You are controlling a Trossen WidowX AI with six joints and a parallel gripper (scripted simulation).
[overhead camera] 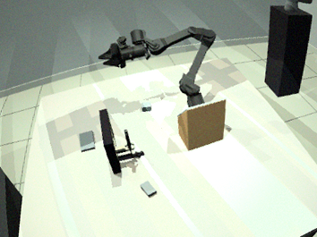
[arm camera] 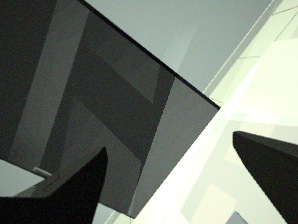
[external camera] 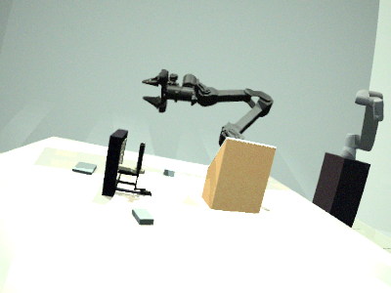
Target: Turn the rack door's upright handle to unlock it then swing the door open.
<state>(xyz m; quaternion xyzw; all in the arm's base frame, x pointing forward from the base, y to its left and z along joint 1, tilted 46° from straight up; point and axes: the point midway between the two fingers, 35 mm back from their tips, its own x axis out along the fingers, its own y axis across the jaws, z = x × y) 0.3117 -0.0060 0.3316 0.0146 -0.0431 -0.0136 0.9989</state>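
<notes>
My gripper tip is 32 cm to the right of the handle, 24 cm above it and 7 cm past it. Round my gripper tip: grey flat plate (32 cm below, 15 cm to the left, 14 cm ahead).
</notes>
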